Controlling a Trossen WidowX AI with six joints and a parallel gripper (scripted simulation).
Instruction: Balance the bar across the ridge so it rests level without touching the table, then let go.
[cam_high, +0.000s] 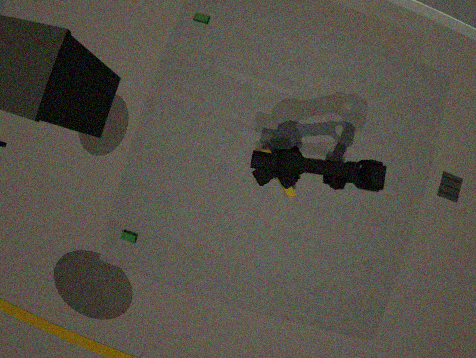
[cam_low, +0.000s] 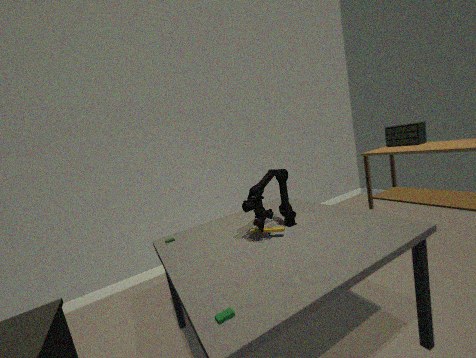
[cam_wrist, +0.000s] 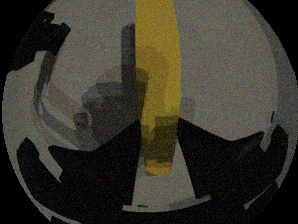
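Now: gripper tip 20 mm to the right of the yellow bar and 20 mm past it.
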